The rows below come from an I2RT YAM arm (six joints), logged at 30 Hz.
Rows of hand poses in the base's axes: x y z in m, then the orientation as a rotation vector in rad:
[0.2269, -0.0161, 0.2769, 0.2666, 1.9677, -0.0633]
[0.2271, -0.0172, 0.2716, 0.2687, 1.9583, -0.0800]
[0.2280, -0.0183, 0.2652, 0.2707, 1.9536, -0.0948]
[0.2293, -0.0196, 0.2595, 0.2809, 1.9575, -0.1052]
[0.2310, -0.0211, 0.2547, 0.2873, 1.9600, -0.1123]
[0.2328, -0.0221, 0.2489, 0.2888, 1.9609, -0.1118]
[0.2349, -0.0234, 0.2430, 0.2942, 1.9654, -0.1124]
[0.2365, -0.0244, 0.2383, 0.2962, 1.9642, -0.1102]
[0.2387, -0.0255, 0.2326, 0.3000, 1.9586, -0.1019]
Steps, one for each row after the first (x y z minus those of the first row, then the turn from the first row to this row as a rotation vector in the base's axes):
[0.0002, -0.0011, -0.0053, -0.0116, -0.0073, -0.0099]
[0.0011, -0.0022, -0.0117, -0.0214, -0.0101, -0.0185]
[0.0024, -0.0035, -0.0174, -0.0235, -0.0044, -0.0302]
[0.0041, -0.0050, -0.0222, -0.0251, -0.0007, -0.0378]
[0.0059, -0.0060, -0.0280, -0.0240, 0.0002, -0.0385]
[0.0080, -0.0073, -0.0339, -0.0214, 0.0050, -0.0422]
[0.0096, -0.0083, -0.0386, -0.0191, 0.0037, -0.0427]
[0.0118, -0.0094, -0.0443, -0.0120, -0.0027, -0.0420]

